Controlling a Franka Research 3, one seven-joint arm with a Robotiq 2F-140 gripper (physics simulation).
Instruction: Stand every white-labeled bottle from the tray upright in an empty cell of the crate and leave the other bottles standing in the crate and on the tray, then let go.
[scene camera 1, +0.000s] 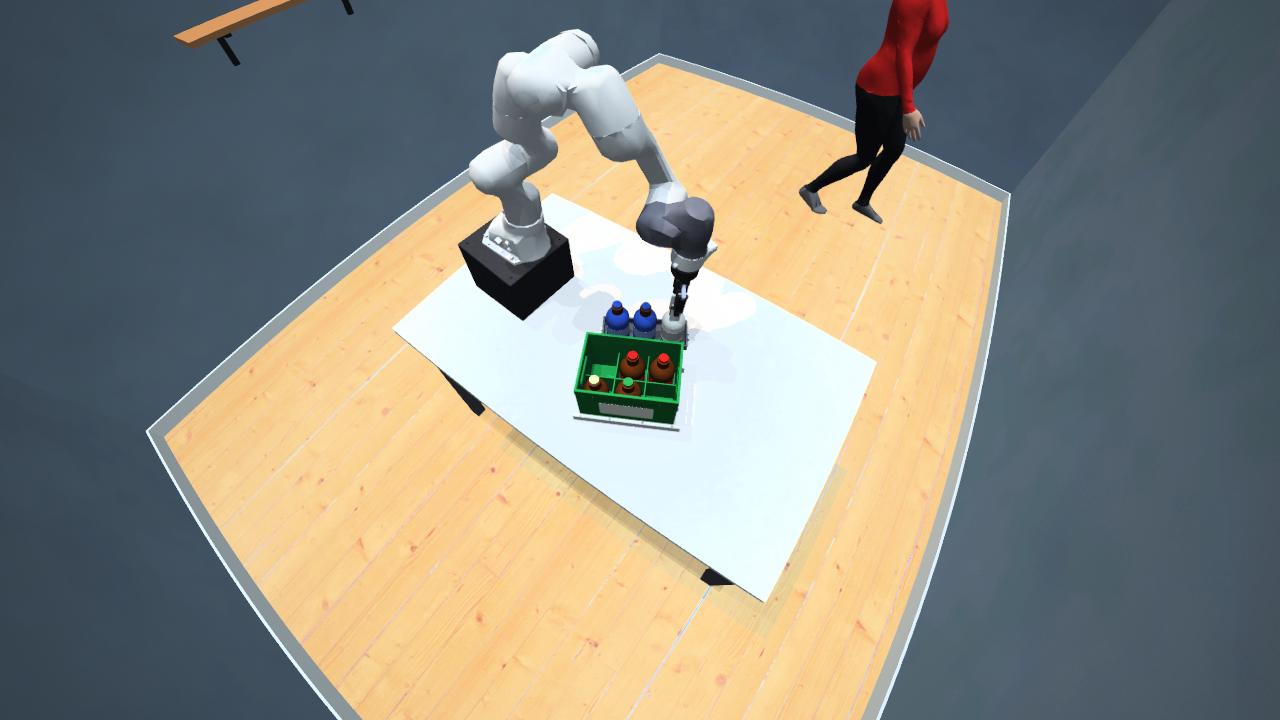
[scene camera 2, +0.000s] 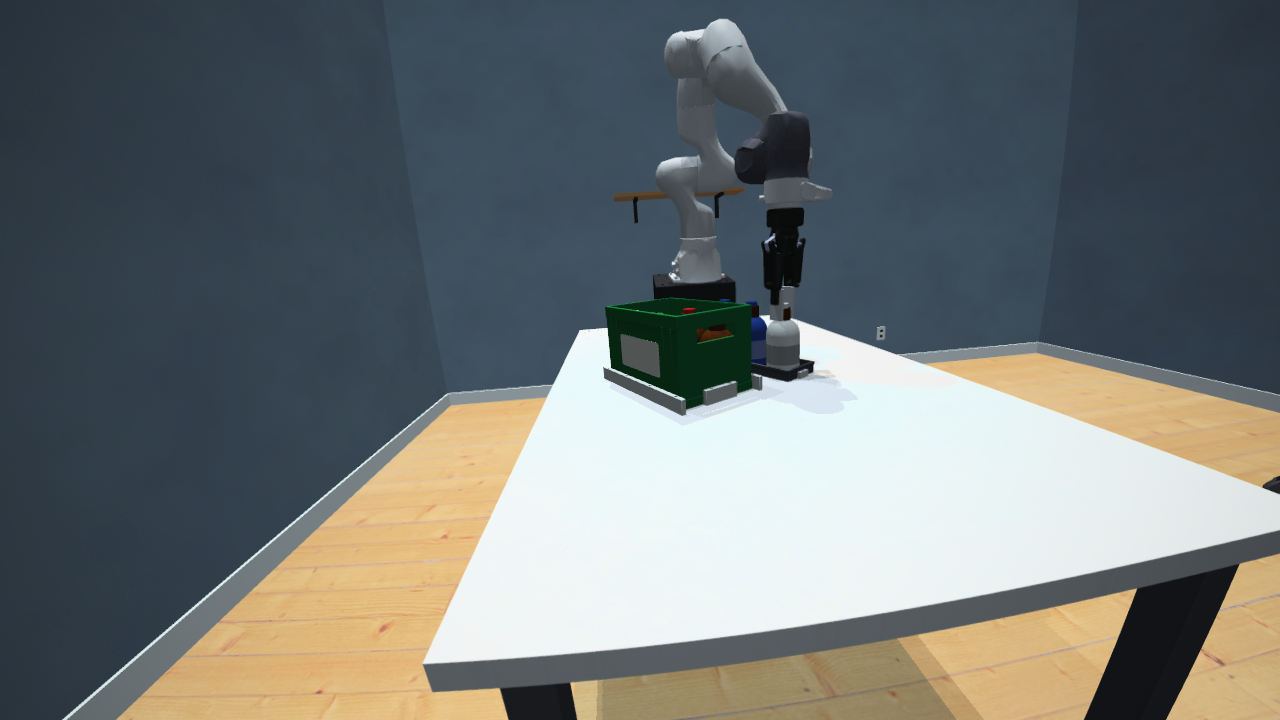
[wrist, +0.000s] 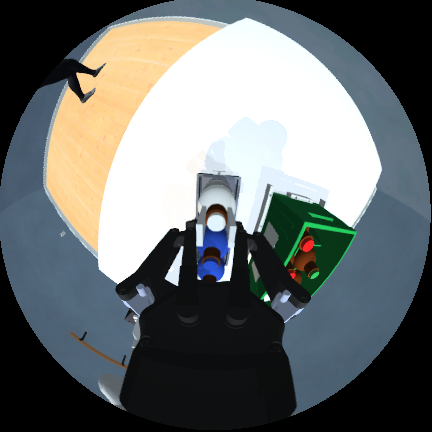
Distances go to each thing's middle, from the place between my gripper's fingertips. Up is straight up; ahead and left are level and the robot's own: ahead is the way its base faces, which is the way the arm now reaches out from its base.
The white-labeled bottle (scene camera 2: 782, 338) is 4 cm below my hand.
